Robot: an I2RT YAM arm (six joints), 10 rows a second.
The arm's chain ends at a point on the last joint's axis. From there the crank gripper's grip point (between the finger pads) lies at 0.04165 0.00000 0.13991 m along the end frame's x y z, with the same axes.
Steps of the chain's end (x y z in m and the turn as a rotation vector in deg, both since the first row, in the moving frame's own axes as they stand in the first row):
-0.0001, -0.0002, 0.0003, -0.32, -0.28, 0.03
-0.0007, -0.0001, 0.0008, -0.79, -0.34, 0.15
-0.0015, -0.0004, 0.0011, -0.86, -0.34, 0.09
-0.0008, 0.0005, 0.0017, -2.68, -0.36, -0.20
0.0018, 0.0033, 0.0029, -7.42, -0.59, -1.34
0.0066, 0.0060, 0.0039, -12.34, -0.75, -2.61
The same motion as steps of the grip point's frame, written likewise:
-0.0008, 0.0006, 0.0005, -0.32, -0.28, 0.03
-0.0015, 0.0019, 0.0010, -0.79, -0.34, 0.15
-0.0023, 0.0018, 0.0013, -0.86, -0.34, 0.09
-0.0017, 0.0069, 0.0018, -2.68, -0.36, -0.20
0.0006, 0.0204, 0.0022, -7.42, -0.59, -1.34
0.0054, 0.0341, 0.0014, -12.34, -0.75, -2.61

